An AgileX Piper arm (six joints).
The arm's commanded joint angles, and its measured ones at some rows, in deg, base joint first. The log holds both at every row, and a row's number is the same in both.
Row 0, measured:
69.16 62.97 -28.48 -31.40 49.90 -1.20
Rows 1 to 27, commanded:
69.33 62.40 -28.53 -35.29 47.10 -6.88
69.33 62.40 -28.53 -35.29 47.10 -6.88
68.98 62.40 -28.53 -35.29 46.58 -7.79
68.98 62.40 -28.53 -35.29 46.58 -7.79
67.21 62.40 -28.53 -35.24 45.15 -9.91
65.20 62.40 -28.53 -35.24 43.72 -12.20
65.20 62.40 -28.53 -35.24 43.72 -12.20
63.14 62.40 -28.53 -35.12 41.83 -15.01
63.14 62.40 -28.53 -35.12 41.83 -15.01
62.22 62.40 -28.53 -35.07 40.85 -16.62
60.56 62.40 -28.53 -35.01 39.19 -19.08
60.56 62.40 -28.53 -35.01 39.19 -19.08
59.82 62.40 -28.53 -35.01 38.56 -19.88
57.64 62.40 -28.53 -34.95 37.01 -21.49
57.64 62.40 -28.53 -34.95 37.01 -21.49
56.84 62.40 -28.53 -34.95 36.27 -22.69
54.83 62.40 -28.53 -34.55 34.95 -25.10
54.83 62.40 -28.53 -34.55 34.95 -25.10
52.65 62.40 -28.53 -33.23 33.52 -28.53
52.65 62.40 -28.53 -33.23 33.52 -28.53
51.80 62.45 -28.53 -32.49 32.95 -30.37
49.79 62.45 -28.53 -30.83 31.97 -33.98
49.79 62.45 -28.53 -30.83 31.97 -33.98
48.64 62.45 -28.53 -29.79 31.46 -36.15
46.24 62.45 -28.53 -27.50 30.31 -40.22
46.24 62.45 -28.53 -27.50 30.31 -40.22
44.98 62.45 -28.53 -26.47 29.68 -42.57
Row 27, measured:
47.78 62.97 -28.48 -27.33 33.35 -36.38
